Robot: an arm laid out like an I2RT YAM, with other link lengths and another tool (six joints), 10 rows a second.
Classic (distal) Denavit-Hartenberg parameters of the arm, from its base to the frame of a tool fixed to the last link. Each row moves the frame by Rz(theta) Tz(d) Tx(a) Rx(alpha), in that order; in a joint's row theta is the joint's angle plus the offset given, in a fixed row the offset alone. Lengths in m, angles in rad.
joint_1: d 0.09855  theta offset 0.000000  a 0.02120  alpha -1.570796
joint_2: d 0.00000  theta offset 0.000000  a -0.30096  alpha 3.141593
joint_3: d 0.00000  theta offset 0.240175  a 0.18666  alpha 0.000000
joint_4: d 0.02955  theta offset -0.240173  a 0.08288  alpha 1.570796
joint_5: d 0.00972  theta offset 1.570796  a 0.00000  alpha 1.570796
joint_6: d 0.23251  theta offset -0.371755  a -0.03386  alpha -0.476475
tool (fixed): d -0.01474  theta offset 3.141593  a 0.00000  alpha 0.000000
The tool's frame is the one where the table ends.
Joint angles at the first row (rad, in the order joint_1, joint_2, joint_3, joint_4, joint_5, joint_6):
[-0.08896 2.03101 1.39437 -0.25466 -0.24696 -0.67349]
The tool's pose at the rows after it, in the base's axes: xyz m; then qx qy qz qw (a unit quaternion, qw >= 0):
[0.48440 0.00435 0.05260 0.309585 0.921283 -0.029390 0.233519]
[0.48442 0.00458 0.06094 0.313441 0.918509 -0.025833 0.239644]
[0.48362 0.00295 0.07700 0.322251 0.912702 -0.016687 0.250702]
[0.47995 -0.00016 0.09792 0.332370 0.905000 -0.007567 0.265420]
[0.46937 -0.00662 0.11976 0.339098 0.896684 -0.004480 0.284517]
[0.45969 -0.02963 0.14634 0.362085 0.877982 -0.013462 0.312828]
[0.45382 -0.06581 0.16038 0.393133 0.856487 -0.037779 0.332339]
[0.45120 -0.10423 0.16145 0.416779 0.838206 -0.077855 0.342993]
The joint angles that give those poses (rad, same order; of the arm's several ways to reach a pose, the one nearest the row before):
[-0.08897 2.02335 1.39747 -0.25771 -0.25156 -0.66575]
[-0.08898 2.00346 1.39443 -0.25772 -0.25159 -0.65658]
[-0.09661 1.96514 1.38670 -0.25617 -0.25918 -0.63975]
[-0.10734 1.90996 1.37299 -0.25773 -0.26534 -0.62286]
[-0.12421 1.83348 1.33779 -0.25771 -0.26690 -0.62282]
[-0.16698 1.74915 1.31324 -0.25927 -0.24555 -0.62276]
[-0.22977 1.70899 1.30998 -0.26077 -0.20887 -0.63349]
[-0.28353 1.71037 1.32069 -0.25925 -0.15063 -0.66555]

